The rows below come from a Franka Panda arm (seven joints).
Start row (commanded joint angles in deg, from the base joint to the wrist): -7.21 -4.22 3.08 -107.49 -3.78 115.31 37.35
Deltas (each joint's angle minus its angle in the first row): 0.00 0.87 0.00 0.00 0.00 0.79 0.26; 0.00 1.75 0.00 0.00 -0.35 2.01 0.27; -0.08 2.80 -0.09 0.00 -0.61 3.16 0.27; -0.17 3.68 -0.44 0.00 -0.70 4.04 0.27; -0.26 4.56 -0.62 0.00 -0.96 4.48 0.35; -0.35 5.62 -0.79 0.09 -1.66 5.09 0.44; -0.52 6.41 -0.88 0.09 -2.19 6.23 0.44; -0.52 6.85 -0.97 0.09 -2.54 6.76 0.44; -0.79 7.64 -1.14 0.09 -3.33 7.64 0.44; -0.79 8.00 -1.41 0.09 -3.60 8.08 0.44; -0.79 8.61 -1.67 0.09 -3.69 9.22 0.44
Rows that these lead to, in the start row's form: -7.21 -3.35 3.08 -107.49 -3.78 116.10 37.61; -7.21 -2.47 3.08 -107.49 -4.13 117.32 37.62; -7.29 -1.42 2.99 -107.49 -4.39 118.47 37.62; -7.38 -0.54 2.64 -107.49 -4.48 119.35 37.62; -7.47 0.34 2.46 -107.49 -4.74 119.79 37.70; -7.56 1.40 2.29 -107.40 -5.44 120.40 37.79; -7.73 2.19 2.20 -107.40 -5.97 121.54 37.79; -7.73 2.63 2.11 -107.40 -6.32 122.07 37.79; -8.00 3.42 1.94 -107.40 -7.11 122.95 37.79; -8.00 3.78 1.67 -107.40 -7.38 123.39 37.79; -8.00 4.39 1.41 -107.40 -7.47 124.53 37.79
